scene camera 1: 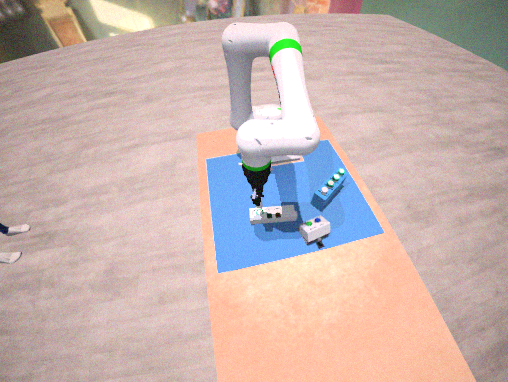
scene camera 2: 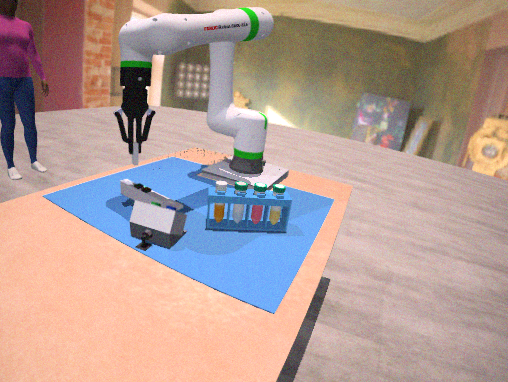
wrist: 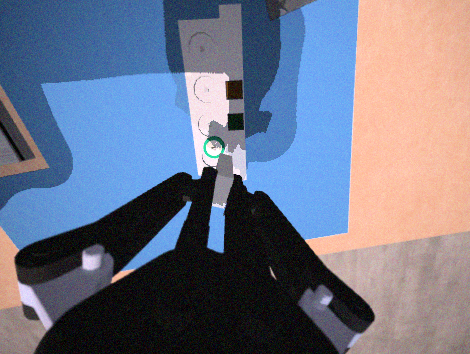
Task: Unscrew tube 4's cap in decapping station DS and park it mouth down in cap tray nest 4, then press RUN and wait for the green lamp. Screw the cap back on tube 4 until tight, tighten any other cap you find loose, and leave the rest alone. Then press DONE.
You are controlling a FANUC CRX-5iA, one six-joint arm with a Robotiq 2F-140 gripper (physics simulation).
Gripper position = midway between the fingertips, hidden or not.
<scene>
In view: the gripper [scene camera 2: 135, 164] and a blue mat [scene camera 1: 238, 244].
The gripper also shows in the wrist view [wrist: 222, 165]. The blue mat also shows in the wrist view [wrist: 104, 97].
</scene>
